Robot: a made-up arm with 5 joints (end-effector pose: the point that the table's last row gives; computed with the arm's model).
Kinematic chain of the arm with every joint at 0, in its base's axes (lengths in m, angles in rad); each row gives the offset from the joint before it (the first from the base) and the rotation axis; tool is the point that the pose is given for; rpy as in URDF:
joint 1: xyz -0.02 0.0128 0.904 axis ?
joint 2: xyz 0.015 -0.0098 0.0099 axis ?
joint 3: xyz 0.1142 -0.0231 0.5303 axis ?
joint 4: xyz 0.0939 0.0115 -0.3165 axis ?
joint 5: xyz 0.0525 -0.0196 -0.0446 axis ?
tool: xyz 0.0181 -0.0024 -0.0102 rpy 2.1 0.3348 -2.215
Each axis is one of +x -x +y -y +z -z.
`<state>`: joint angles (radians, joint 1 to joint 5).
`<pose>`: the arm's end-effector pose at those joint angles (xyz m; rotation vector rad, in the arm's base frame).
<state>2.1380 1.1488 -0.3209 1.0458 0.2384</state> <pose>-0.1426 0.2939 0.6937 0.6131 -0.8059 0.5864</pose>
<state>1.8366 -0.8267 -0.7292 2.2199 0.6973</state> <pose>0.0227 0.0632 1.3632 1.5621 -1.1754 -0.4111</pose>
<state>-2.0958 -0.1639 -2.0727 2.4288 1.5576</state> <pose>-0.2070 -0.1921 1.6617 2.1256 0.5803 0.0508</pose>
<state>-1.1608 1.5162 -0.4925 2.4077 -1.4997</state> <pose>0.0748 -0.2634 0.6525 0.3063 -1.5926 1.9664</pose>
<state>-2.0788 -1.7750 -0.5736 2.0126 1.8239</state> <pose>0.0786 0.3089 1.1705 1.7399 0.4090 -0.4470</pose>
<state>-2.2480 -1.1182 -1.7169 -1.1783 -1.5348</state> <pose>0.2652 0.4042 1.5713 -0.6719 -0.1189 1.6164</pose>
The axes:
joint 1: +z
joint 2: +y
joint 3: +y
joint 4: +y
joint 5: -z

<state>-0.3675 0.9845 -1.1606 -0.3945 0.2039</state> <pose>0.6687 -0.3027 0.8086 -0.9884 2.2648 0.9356</pose>
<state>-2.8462 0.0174 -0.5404 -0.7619 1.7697</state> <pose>-0.4613 -0.0606 1.2441 1.0416 0.1860 -1.5794</pose>
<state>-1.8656 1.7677 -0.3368 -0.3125 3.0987</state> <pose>-0.1094 -0.1462 0.5062 -2.6953 0.3922 0.9175</pose>
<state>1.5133 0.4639 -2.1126 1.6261 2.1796</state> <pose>0.0748 0.7126 1.4014 -0.5753 2.4836 1.5368</pose>
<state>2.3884 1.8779 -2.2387 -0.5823 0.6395</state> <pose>-0.5438 0.5776 0.4027 2.3081 0.3465 -1.5477</pose>
